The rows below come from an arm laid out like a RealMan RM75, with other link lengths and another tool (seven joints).
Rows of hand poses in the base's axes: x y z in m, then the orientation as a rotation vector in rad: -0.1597, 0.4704, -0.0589, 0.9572, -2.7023, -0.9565; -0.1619, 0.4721, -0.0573, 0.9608, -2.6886, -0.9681; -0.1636, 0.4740, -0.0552, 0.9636, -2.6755, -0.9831; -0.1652, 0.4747, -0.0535, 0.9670, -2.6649, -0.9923; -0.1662, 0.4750, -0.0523, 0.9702, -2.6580, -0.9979; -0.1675, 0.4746, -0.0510, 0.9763, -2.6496, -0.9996; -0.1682, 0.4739, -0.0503, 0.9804, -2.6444, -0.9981; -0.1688, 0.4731, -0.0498, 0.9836, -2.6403, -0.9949; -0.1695, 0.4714, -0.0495, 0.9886, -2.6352, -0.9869; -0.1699, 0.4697, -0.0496, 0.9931, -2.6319, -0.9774; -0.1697, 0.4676, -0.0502, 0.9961, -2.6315, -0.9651; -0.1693, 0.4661, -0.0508, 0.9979, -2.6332, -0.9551; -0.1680, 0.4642, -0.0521, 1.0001, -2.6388, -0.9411; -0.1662, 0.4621, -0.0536, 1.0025, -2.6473, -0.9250; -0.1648, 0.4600, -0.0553, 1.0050, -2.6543, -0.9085; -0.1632, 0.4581, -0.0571, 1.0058, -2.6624, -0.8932; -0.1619, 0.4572, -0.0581, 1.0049, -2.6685, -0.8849; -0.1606, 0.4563, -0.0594, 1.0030, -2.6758, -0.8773; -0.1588, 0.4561, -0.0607, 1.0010, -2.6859, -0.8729; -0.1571, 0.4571, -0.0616, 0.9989, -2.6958, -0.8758; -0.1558, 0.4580, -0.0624, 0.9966, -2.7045, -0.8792; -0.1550, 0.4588, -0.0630, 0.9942, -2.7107, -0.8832; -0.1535, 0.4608, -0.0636, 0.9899, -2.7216, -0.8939
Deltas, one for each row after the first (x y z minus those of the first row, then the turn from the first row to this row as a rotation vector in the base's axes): -0.0022, 0.0017, 0.0016, 0.0076, 0.0086, 0.0068; -0.0039, 0.0036, 0.0037, 0.0176, 0.0167, 0.0124; -0.0055, 0.0043, 0.0054, 0.0238, 0.0229, 0.0179; -0.0065, 0.0046, 0.0066, 0.0278, 0.0265, 0.0220; -0.0078, 0.0042, 0.0079, 0.0293, 0.0301, 0.0289; -0.0085, 0.0035, 0.0086, 0.0286, 0.0324, 0.0336; -0.0091, 0.0027, 0.0091, 0.0266, 0.0343, 0.0377; -0.0098, 0.0010, 0.0094, 0.0215, 0.0365, 0.0438; -0.0102, -0.0007, 0.0093, 0.0154, 0.0376, 0.0489; -0.0100, -0.0028, 0.0087, 0.0072, 0.0372, 0.0524; -0.0096, -0.0043, 0.0081, 0.0006, 0.0356, 0.0538; -0.0083, -0.0062, 0.0068, -0.0085, 0.0309, 0.0541; -0.0065, -0.0083, 0.0053, -0.0188, 0.0238, 0.0534; -0.0051, -0.0104, 0.0036, -0.0294, 0.0178, 0.0534; -0.0035, -0.0123, 0.0018, -0.0393, 0.0117, 0.0519; -0.0022, -0.0132, 0.0008, -0.0448, 0.0076, 0.0495; -0.0009, -0.0141, -0.0005, -0.0498, 0.0030, 0.0460; 0.0009, -0.0143, -0.0018, -0.0524, -0.0040, 0.0407; 0.0026, -0.0133, -0.0027, -0.0499, -0.0110, 0.0344; 0.0039, -0.0124, -0.0035, -0.0473, -0.0170, 0.0286; 0.0047, -0.0116, -0.0041, -0.0444, -0.0209, 0.0238; 0.0062, -0.0096, -0.0047, -0.0369, -0.0281, 0.0150
